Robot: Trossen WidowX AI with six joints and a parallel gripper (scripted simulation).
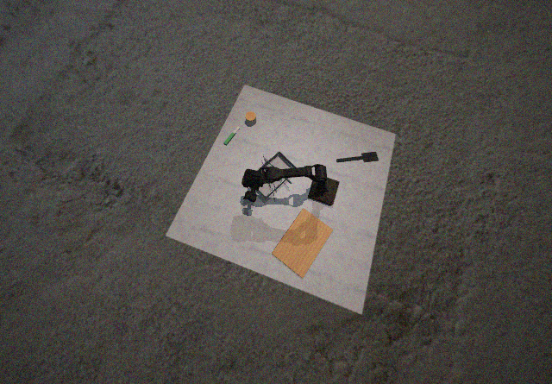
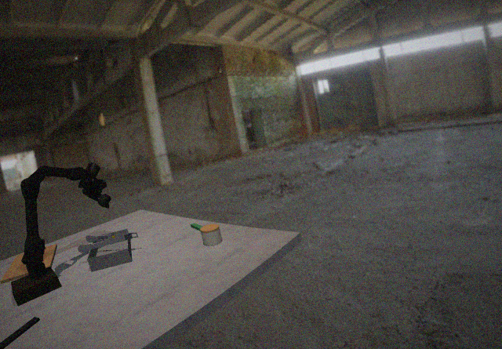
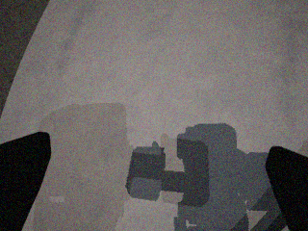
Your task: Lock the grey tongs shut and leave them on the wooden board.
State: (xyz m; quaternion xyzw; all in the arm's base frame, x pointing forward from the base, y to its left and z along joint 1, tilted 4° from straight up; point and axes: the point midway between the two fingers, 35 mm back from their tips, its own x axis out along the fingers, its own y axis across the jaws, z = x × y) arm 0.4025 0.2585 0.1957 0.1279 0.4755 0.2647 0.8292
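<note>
The roasting tin is 23 cm to the right of my gripper tip, 17 cm below it and 7 cm behind it. The rest, counted from my gripper tip: green-handled tool 39 cm to the right, 34 cm ahead, 19 cm below; black spatula 65 cm to the right, 61 cm behind, 19 cm below; wooden board 45 cm behind, 19 cm below, 9 cm to the left.
</note>
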